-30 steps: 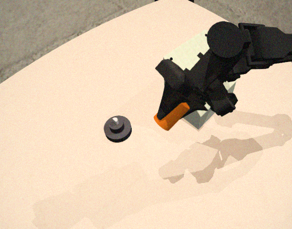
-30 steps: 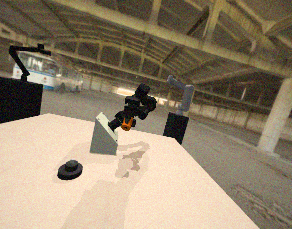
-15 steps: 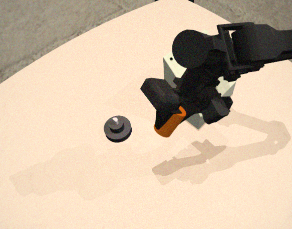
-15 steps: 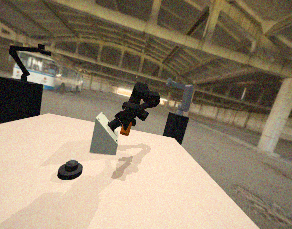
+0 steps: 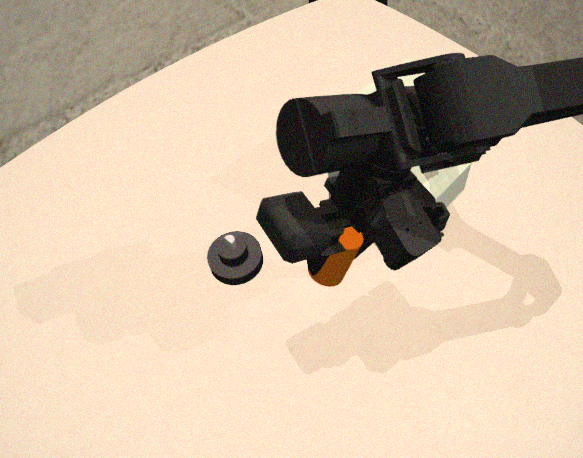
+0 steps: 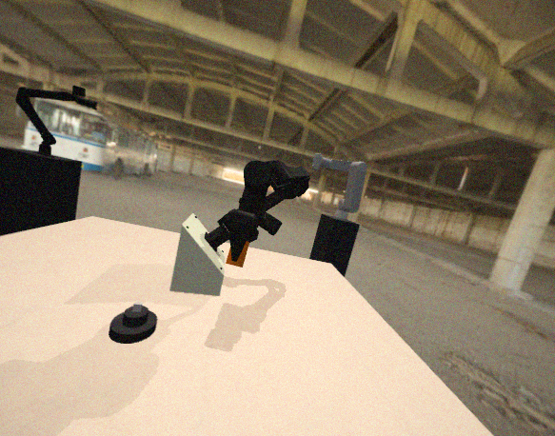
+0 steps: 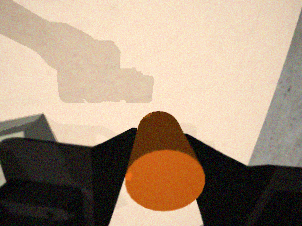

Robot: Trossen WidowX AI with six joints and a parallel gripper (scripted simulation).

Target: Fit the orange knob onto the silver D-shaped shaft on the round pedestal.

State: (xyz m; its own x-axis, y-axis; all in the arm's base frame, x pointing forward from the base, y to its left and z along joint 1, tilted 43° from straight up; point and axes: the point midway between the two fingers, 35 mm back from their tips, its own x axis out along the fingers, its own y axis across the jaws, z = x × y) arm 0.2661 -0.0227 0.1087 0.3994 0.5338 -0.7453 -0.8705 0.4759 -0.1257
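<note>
Right now the dark round pedestal is 1 cm ahead of my gripper tip, 18 cm to the right of it and 14 cm below it. From my gripper tip the other things lie so: orange knob (1 cm behind, 3 cm above).
</note>
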